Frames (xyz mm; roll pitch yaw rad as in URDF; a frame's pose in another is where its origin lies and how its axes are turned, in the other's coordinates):
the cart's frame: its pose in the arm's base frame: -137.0 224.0 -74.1 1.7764 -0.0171 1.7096
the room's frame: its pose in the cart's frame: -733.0 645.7 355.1 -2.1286 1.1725 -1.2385
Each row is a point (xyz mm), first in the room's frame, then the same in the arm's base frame.
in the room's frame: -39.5 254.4 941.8
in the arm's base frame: 325.5 -64.2 1364.5
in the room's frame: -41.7 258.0 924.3
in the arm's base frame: 329.7 -77.8 1353.5
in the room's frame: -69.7 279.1 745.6
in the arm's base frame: 379.7 -204.4 1232.6
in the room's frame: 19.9 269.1 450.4
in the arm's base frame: 332.8 -379.2 982.5
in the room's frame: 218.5 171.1 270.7
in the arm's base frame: 171.3 -414.3 750.1
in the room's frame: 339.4 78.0 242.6
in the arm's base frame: 65.1 -359.2 651.2
